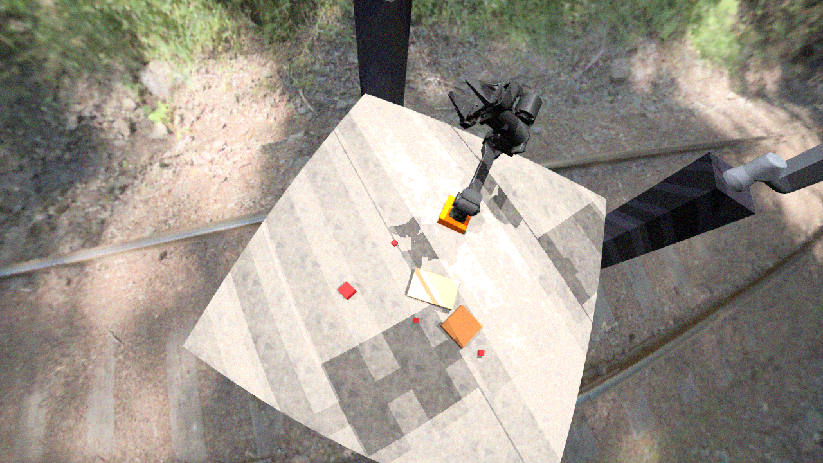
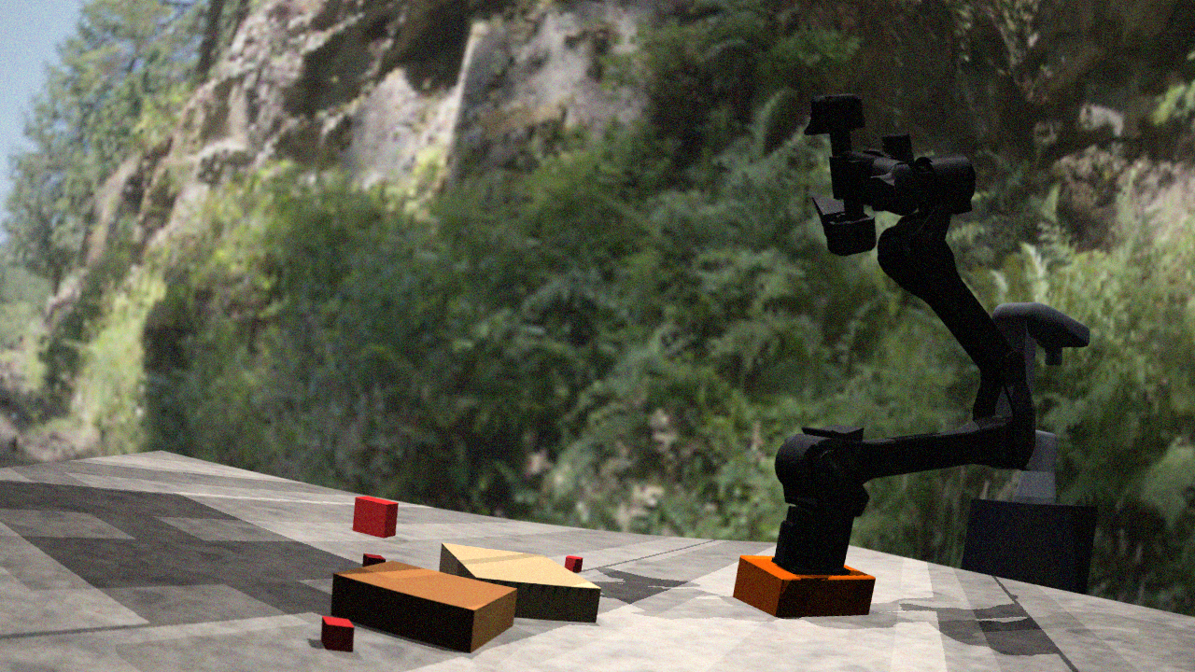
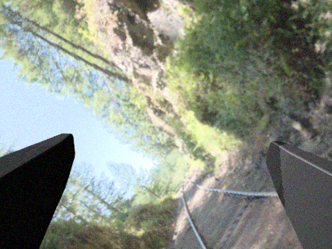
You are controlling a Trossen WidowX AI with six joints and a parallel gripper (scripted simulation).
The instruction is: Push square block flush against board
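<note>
Now: gripper tip 49 cm above the board, 31 cm short of it and 18 cm to the right of it. From my gripper tip the other things lie so: orange square block 49 cm below, 38 cm ahead, 32 cm to the left; red cube 49 cm below, 45 cm ahead, 7 cm to the right.
</note>
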